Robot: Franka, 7 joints.
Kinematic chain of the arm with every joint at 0, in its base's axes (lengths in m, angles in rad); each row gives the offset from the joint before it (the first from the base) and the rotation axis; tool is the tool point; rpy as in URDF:
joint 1: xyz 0 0 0.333 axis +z
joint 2: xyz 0 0 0 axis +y
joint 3: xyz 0 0 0.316 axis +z
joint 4: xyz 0.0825 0 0 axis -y
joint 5: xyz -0.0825 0 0.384 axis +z
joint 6: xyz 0 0 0 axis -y
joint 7: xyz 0.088 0 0 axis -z
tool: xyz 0 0 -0.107 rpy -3.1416 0 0
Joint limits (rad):
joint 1: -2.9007..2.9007
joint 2: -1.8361..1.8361
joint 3: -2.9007..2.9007
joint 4: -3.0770..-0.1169
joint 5: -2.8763..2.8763
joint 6: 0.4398..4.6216
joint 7: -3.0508..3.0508
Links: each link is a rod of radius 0.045 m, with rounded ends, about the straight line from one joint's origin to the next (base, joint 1, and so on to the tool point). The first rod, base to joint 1, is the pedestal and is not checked.
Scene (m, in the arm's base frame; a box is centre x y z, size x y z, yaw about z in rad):
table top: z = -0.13
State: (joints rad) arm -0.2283 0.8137 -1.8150 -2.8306 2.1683 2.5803 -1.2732
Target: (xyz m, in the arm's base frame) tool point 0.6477 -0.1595 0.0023
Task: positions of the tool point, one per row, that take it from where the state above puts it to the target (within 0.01 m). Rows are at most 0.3 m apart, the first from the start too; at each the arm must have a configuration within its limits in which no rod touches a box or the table.
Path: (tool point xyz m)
1: -0.1203 -0.4215 0.3060
2: 0.0859 -0.5175 0.2772
3: 0.3220 -0.5017 0.2045
4: 0.5249 -0.3724 0.1046
5: 0.6477 -0.1596 0.0023

